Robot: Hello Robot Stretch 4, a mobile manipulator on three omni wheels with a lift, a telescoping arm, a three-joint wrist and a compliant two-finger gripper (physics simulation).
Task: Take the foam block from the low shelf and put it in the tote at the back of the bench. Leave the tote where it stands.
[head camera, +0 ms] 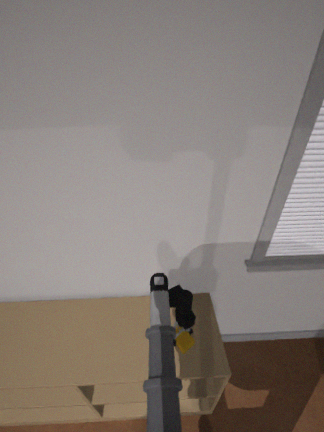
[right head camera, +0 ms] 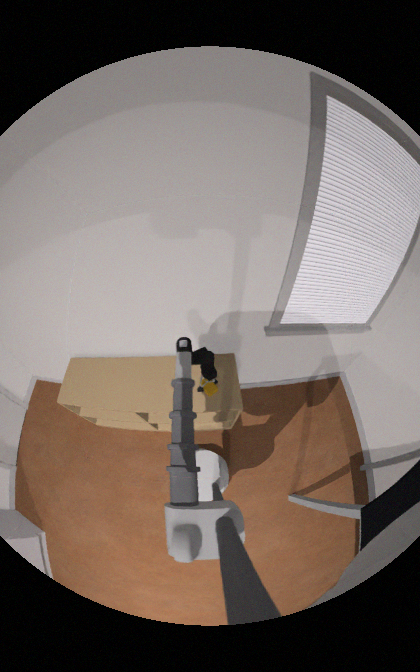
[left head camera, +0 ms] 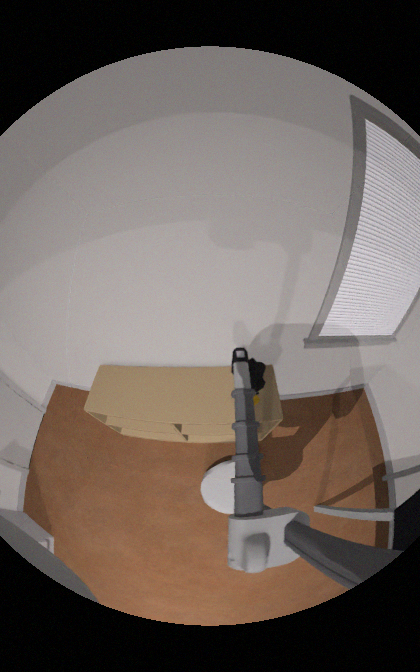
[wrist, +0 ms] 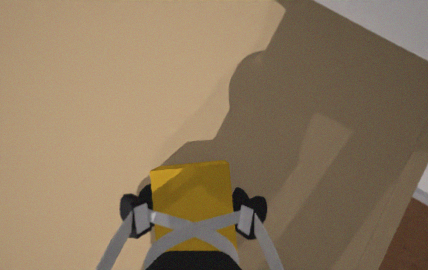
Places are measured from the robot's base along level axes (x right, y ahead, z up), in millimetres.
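Pixels of known places: gripper, fingertip midpoint: [head camera: 180, 339] [wrist: 194, 202].
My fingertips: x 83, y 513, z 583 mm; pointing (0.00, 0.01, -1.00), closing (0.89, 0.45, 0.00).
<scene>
Ahead of a thing's pixels: the offset from my fingertips to its top centre. "spot": to the spot under its first point.
The yellow foam block {dx +6, dy -6, dz +48 mm} [head camera: 184, 343] [left head camera: 256, 399] [right head camera: 210, 388] [wrist: 192, 197] is at the right end of the low beige shelf unit [head camera: 75, 340] [left head camera: 160, 390] [right head camera: 120, 380] [wrist: 100, 75], over its top board. My gripper [head camera: 182, 337] [right head camera: 208, 385] [wrist: 194, 202] is shut on the block, with one dark fingertip pad against each side in the wrist view. The block's lower end is partly hidden by the finger linkage and the dark gripper body. I cannot tell whether the block rests on the board. The tote and the bench do not show in these views.
The pale wall [head camera: 125, 200] [left head camera: 175, 300] [right head camera: 140, 280] stands right behind the shelf unit. A window with blinds {spot: dx +499, dy +239, dz +502 mm} [head camera: 300, 210] [left head camera: 380, 240] [right head camera: 350, 225] is on the right. My extended arm [head camera: 162, 355] [left head camera: 246, 440] [right head camera: 182, 430] reaches over the shelf unit and hides part of its top.
</scene>
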